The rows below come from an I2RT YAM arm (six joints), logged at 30 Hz.
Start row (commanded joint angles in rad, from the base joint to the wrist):
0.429 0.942 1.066 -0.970 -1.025 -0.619
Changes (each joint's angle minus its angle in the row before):
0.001 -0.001 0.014 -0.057 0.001 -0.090
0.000 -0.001 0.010 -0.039 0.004 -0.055
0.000 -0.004 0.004 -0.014 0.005 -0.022
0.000 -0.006 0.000 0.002 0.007 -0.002
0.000 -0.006 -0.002 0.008 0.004 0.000
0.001 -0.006 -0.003 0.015 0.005 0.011
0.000 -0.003 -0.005 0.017 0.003 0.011
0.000 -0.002 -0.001 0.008 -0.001 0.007
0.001 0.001 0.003 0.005 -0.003 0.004
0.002 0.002 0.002 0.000 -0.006 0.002
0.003 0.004 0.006 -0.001 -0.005 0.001
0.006 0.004 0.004 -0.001 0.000 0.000
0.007 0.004 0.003 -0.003 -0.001 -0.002
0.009 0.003 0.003 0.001 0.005 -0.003
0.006 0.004 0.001 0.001 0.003 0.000
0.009 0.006 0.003 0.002 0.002 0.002
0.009 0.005 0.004 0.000 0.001 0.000
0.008 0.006 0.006 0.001 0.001 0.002
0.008 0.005 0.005 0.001 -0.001 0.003
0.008 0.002 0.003 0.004 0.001 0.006
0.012 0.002 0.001 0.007 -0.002 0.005
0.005 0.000 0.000 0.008 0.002 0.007
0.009 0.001 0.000 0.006 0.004 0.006
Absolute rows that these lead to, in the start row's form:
0.430 0.941 1.080 -1.027 -1.024 -0.709
0.430 0.940 1.090 -1.066 -1.020 -0.764
0.430 0.936 1.094 -1.080 -1.015 -0.786
0.430 0.930 1.094 -1.078 -1.008 -0.788
0.430 0.924 1.092 -1.070 -1.004 -0.788
0.431 0.918 1.089 -1.055 -0.999 -0.777
0.431 0.915 1.084 -1.038 -0.996 -0.766
0.431 0.913 1.083 -1.030 -0.997 -0.759
0.432 0.914 1.086 -1.025 -1.000 -0.755
0.434 0.916 1.088 -1.025 -1.006 -0.753
0.437 0.920 1.094 -1.026 -1.011 -0.752
0.443 0.924 1.098 -1.027 -1.011 -0.752
0.450 0.928 1.101 -1.030 -1.012 -0.754
0.459 0.931 1.104 -1.029 -1.007 -0.757
0.465 0.935 1.105 -1.028 -1.004 -0.757
0.474 0.941 1.108 -1.026 -1.002 -0.755
0.483 0.946 1.112 -1.026 -1.001 -0.755
0.491 0.952 1.118 -1.025 -1.000 -0.753
0.499 0.957 1.123 -1.024 -1.001 -0.750
0.507 0.959 1.126 -1.020 -1.000 -0.744
0.519 0.961 1.127 -1.013 -1.002 -0.739
0.524 0.961 1.127 -1.005 -1.000 -0.732
0.533 0.962 1.127 -0.999 -0.996 -0.726

